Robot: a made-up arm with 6 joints.
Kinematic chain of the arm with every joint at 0, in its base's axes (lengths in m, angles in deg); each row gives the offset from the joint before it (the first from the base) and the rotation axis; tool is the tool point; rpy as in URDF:
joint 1: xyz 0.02 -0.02 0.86 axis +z
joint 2: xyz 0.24 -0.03 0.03 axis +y
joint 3: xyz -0.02 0 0.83 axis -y
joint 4: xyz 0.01 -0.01 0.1 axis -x
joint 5: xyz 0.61 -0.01 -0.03 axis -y
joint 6: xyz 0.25 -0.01 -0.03 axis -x
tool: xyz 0.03 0 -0.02 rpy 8.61 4.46 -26.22
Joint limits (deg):
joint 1: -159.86..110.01
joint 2: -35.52..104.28
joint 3: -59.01..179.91
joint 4: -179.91..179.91
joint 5: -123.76..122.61
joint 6: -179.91..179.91
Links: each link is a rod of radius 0.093 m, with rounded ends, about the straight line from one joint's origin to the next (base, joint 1, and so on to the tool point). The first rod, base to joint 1, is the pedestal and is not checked.
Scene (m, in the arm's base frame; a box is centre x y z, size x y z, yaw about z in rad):
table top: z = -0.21
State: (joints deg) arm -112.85 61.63 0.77 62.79 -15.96 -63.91
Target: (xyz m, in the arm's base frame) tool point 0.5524 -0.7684 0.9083
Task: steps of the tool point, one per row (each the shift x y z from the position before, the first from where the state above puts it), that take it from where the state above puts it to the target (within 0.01 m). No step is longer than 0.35 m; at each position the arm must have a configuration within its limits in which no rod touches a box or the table.
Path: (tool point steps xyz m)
1: 0.3266 -0.0544 0.0967
2: 0.3113 0.0395 0.0856
3: 0.2680 0.1196 0.0729
4: 0.2045 0.1786 0.0584
5: 0.1294 0.2111 0.0425

